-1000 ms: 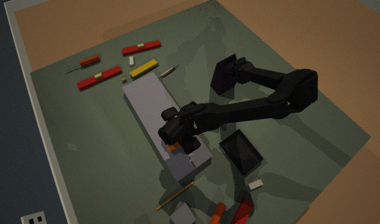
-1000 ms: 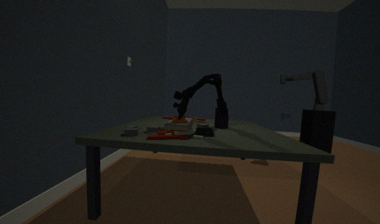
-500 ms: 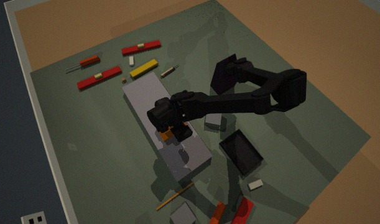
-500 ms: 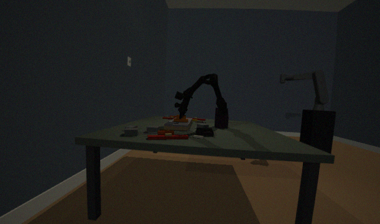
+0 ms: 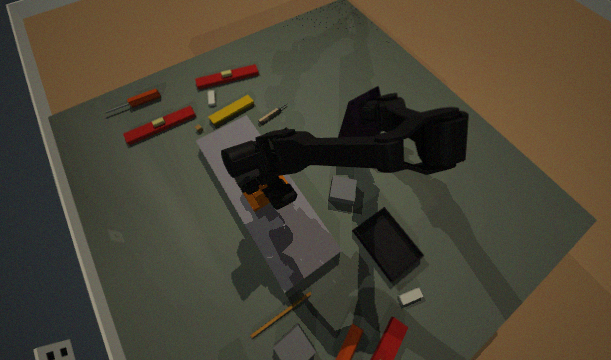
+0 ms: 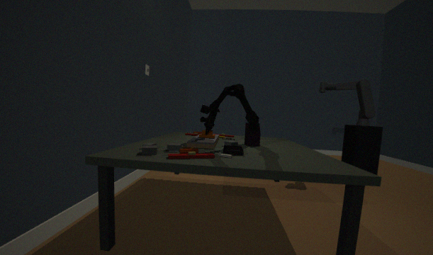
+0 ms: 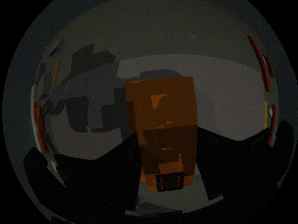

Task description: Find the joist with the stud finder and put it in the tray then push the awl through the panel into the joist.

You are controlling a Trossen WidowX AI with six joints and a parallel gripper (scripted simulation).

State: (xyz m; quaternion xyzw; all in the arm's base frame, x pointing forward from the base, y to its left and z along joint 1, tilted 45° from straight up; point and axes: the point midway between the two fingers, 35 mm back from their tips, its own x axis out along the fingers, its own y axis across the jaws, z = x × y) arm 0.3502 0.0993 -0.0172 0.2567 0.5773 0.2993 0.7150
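My gripper tip is now 28 cm to the right of the dark tray, 25 cm past it and 5 cm above it. The rest, counted from my gripper tip: pale-handled pointed tool 28 cm to the right, 16 cm behind, 6 cm below; thin orange stick 30 cm to the left, 9 cm ahead, 6 cm below; orange stud finder 2 cm behind, 2 cm above.
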